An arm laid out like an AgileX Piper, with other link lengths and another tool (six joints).
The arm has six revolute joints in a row. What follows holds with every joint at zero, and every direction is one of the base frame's.
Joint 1 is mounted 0.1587 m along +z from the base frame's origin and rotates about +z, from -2.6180 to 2.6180 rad.
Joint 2 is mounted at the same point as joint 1 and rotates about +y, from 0.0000 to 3.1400 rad.
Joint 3 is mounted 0.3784 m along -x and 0.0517 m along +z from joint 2 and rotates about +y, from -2.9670 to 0.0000 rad.
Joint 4 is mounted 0.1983 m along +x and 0.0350 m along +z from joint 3 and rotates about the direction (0.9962, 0, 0.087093), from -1.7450 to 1.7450 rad.
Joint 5 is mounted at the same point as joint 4 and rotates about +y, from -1.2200 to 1.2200 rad.
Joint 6 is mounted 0.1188 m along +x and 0.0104 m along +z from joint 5 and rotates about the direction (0.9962, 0, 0.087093), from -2.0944 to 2.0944 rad.
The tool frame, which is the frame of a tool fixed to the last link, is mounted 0.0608 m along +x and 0.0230 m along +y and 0.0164 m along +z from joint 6; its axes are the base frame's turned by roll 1.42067, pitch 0.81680 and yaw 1.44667 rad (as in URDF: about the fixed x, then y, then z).
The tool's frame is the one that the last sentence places.
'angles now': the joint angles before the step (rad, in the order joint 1, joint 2, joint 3, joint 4, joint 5, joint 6). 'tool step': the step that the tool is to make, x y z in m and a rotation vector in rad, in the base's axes. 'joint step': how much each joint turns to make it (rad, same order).
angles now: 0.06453 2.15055 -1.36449 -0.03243 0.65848 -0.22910
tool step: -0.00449 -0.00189 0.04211 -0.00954 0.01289 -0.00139
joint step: 0.00000 -0.06268 -0.09723 -0.00630 0.17350 0.00001
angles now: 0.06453 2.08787 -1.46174 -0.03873 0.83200 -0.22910
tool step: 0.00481 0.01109 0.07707 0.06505 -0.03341 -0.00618
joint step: 0.00000 -0.06268 -0.24944 0.07372 0.27442 -0.02210
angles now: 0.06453 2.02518 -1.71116 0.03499 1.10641 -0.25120
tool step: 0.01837 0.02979 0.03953 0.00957 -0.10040 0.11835
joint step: 0.05144 0.01855 -0.20739 0.01946 0.09087 -0.06831
